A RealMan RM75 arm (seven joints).
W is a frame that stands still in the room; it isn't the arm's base.
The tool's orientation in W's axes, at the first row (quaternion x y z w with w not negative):
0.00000, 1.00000, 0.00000, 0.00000
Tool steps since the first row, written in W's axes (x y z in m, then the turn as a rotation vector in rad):
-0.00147, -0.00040, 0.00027, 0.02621, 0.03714, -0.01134
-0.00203, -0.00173, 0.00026, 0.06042, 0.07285, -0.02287
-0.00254, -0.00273, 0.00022, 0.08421, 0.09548, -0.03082
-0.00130, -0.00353, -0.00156, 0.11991, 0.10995, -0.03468
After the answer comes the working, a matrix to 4 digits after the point.
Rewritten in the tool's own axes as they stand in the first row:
0.00147, -0.00040, -0.00027, -0.02621, 0.03714, 0.01134
0.00203, -0.00173, -0.00026, -0.06042, 0.07285, 0.02287
0.00254, -0.00273, -0.00022, -0.08421, 0.09548, 0.03082
0.00130, -0.00353, 0.00156, -0.11991, 0.10995, 0.03468

The tool's axes in the first row as the columns of a matrix, in W's axes (rounded; the answer above uses it unrounded):
-1.0000, 0.0000, 0.0000
0.0000, 1.0000, 0.0000
0.0000, 0.0000, -1.0000

